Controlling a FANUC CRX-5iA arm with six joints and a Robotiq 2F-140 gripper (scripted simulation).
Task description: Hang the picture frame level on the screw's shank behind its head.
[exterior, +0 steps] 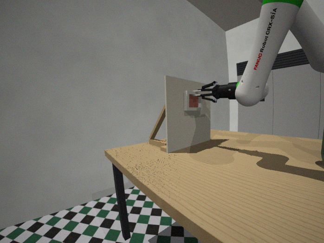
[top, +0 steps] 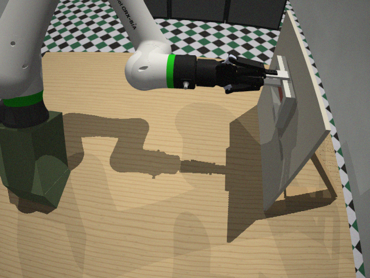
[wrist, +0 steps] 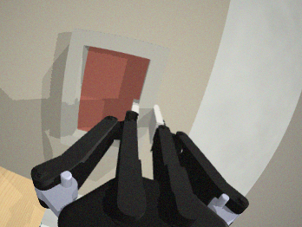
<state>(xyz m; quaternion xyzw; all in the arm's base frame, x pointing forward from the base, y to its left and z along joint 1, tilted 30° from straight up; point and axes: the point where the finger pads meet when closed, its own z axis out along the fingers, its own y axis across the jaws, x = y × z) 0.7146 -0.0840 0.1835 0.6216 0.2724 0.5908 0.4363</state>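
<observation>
My gripper is now 50 mm above the picture frame and 40 mm short of it. Round my hand: upright board: 140 mm below, 50 mm ahead, 10 mm to the right.
</observation>
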